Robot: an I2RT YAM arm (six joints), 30 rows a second.
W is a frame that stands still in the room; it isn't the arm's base.
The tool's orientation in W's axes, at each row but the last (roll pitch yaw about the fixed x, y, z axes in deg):
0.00 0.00 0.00
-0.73 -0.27 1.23
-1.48 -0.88 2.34
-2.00 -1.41 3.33
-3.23 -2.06 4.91
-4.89 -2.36 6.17
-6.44 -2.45 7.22
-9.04 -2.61 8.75
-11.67 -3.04 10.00
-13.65 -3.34 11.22
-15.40 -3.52 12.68
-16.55 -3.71 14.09
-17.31 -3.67 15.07
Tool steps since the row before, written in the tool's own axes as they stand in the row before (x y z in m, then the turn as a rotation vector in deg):
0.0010 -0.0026 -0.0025 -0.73 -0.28 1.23
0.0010 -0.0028 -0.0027 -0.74 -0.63 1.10
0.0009 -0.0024 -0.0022 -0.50 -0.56 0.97
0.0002 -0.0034 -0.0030 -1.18 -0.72 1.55
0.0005 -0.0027 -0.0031 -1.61 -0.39 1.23
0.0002 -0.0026 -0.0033 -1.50 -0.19 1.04
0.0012 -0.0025 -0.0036 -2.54 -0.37 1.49
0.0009 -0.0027 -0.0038 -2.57 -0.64 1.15
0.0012 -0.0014 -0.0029 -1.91 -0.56 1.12
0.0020 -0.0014 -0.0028 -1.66 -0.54 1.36
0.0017 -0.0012 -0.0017 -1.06 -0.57 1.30
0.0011 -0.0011 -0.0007 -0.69 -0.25 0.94
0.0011 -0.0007 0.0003 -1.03 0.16 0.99
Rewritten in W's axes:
0.0010 -0.0026 -0.0025 -0.73 -0.28 1.23
0.0011 -0.0028 -0.0027 -0.73 -0.63 1.10
0.0010 -0.0024 -0.0021 -0.49 -0.56 0.98
0.0005 -0.0035 -0.0029 -1.18 -0.74 1.54
0.0008 -0.0028 -0.0029 -1.62 -0.46 1.19
0.0006 -0.0028 -0.0031 -1.52 -0.27 0.99
0.0017 -0.0027 -0.0032 -2.56 -0.53 1.41
0.0015 -0.0031 -0.0033 -2.52 -0.85 1.12
0.0017 -0.0017 -0.0025 -1.89 -0.66 1.11
0.0025 -0.0016 -0.0023 -1.67 -0.54 1.35
0.0021 -0.0012 -0.0012 -1.07 -0.45 1.34
0.0014 -0.0009 -0.0003 -0.74 -0.16 0.93
0.0012 -0.0003 0.0006 -1.16 0.15 0.83

